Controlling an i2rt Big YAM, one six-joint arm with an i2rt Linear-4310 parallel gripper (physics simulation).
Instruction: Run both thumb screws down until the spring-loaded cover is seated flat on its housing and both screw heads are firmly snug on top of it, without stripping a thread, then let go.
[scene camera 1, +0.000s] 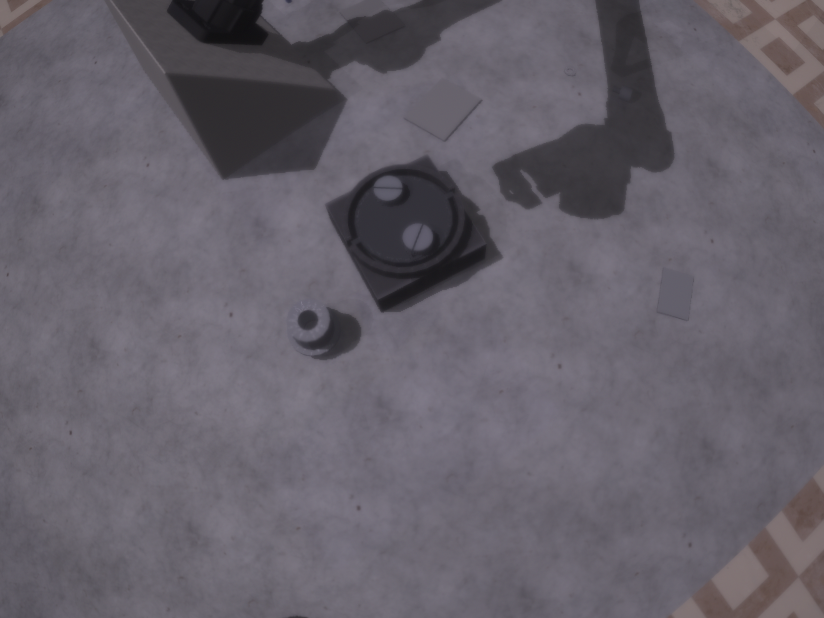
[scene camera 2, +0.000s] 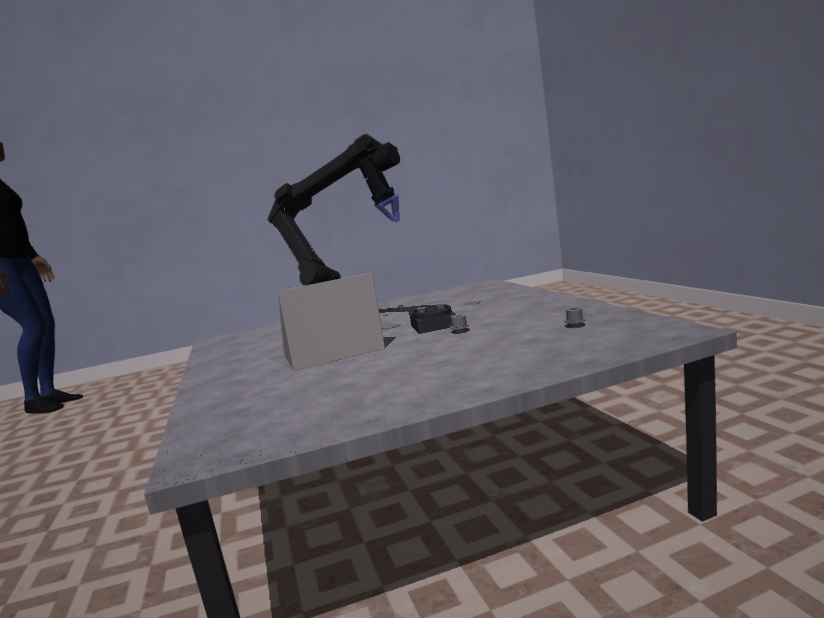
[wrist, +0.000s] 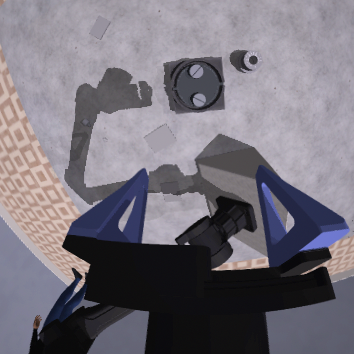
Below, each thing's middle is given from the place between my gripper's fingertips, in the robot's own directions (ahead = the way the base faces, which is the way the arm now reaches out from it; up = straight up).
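Round cover (wrist: 208, 84) in my sight: 6 cm ahead of my hand, 3 cm to the right of it, 31 cm below it.
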